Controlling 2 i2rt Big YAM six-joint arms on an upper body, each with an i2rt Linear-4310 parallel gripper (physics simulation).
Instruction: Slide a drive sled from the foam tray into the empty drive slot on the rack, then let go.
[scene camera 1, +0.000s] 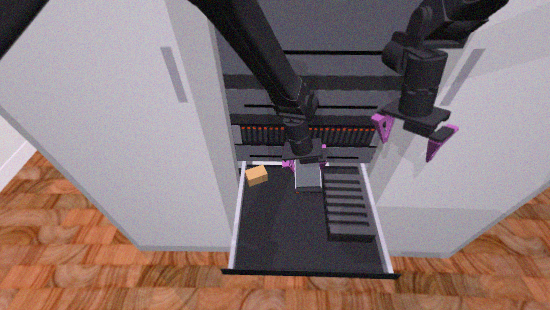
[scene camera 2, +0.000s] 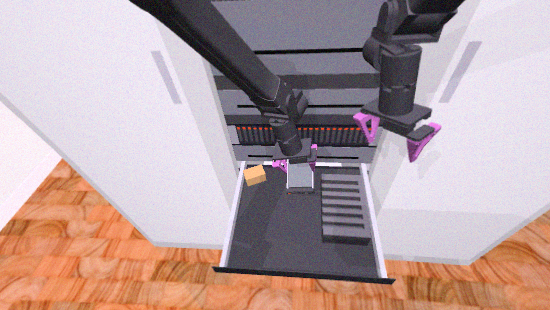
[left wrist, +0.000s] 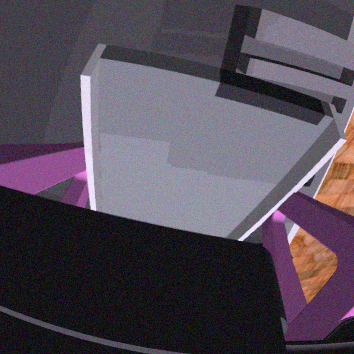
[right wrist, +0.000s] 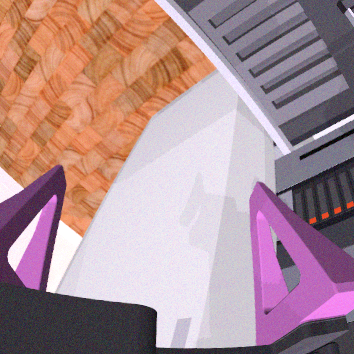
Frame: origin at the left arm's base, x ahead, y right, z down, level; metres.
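Seen in the pictures: left gripper, between the fingertips: (scene camera 1: 308, 172) (scene camera 2: 301, 172) (left wrist: 185, 174); right gripper, between the fingertips: (scene camera 1: 405, 151) (scene camera 2: 390, 151) (right wrist: 158, 182).
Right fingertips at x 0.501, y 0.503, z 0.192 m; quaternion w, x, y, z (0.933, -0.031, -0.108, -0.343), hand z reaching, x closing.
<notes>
A point is followed by its place in that frame.
The drive sled (scene camera 1: 308, 176) @(z 0.384, x 0.571, y 0.319 m) (scene camera 2: 300, 176) @(z 0.384, x 0.571, y 0.319 m) (left wrist: 185, 145) @(z 0.369, x 0.609, y 0.313 m), a grey flat box with pale side rails and a dark front end, is between the fingers of my left gripper (scene camera 1: 304, 164) @(z 0.384, x 0.587, y 0.320 m) (scene camera 2: 296, 164) @(z 0.384, x 0.587, y 0.320 m), which is shut on it in front of the rack. The sled lies broad side up, its dark end toward the drawer front. The rack's row of drives with orange marks (scene camera 1: 345, 136) @(z 0.372, x 0.726, y 0.448 m) (scene camera 2: 340, 136) @(z 0.375, x 0.727, y 0.442 m) (right wrist: 335, 195) @(z 0.366, x 0.727, y 0.471 m) is behind; my left arm hides part of it and the empty slot does not show. The foam tray (scene camera 1: 351, 231) @(z 0.491, x 0.456, y 0.446 m) (scene camera 2: 346, 232) @(z 0.491, x 0.458, y 0.451 m) (right wrist: 312, 117) is at the right of the drawer. My right gripper (scene camera 1: 407, 142) @(z 0.192, x 0.501, y 0.503 m) (scene camera 2: 392, 140) @(z 0.192, x 0.501, y 0.503 m) (right wrist: 158, 182) @(z 0.192, x 0.501, y 0.503 m) is open and empty, up at the right.
A pulled-out drawer (scene camera 1: 310, 274) @(z 0.533, x 0.348, y 0.325 m) (scene camera 2: 300, 274) @(z 0.523, x 0.348, y 0.323 m) holds the foam tray and an orange-tan block (scene camera 1: 256, 175) @(z 0.506, x 0.661, y 0.156 m) (scene camera 2: 254, 175) @(z 0.506, x 0.661, y 0.157 m) at its back left. White cabinet doors (scene camera 1: 115, 150) @(z 0.439, x 0.707, y -0.321 m) (scene camera 2: 115, 150) @(z 0.438, x 0.707, y -0.344 m) stand on both sides. The drawer has raised pale side rails.
</notes>
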